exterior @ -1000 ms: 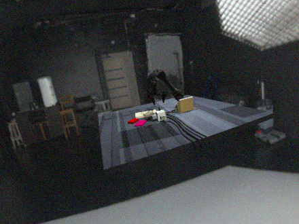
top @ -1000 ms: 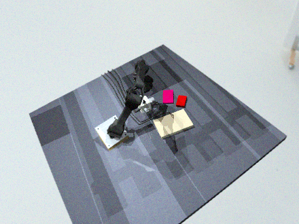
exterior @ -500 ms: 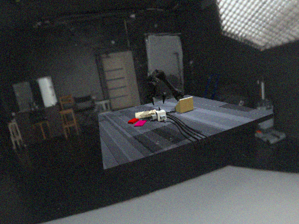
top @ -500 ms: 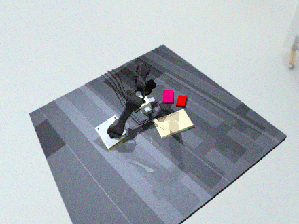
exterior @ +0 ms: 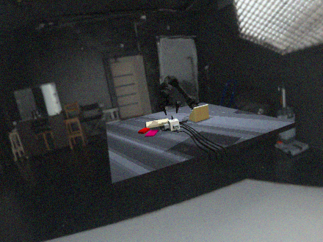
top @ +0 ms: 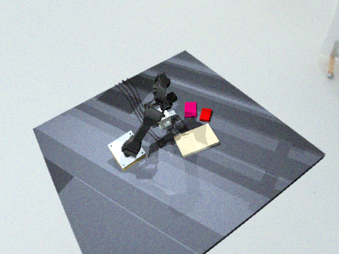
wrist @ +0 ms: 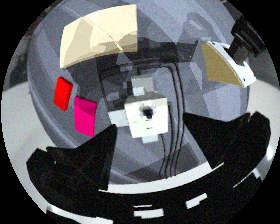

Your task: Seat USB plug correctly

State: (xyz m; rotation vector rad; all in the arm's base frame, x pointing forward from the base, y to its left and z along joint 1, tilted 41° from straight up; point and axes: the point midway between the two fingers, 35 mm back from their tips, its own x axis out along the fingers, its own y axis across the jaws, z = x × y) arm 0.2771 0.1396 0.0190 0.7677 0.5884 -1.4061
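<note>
My gripper tip is now 3 cm above the dark USB plug. The rest, counted from my gripper tip: red block 24 cm ahead, 11 cm below, 9 cm to the right; then pink block 19 cm ahead, 12 cm below, 1 cm to the left; then cream slab 22 cm to the right, 11 cm below, 8 cm ahead.
</note>
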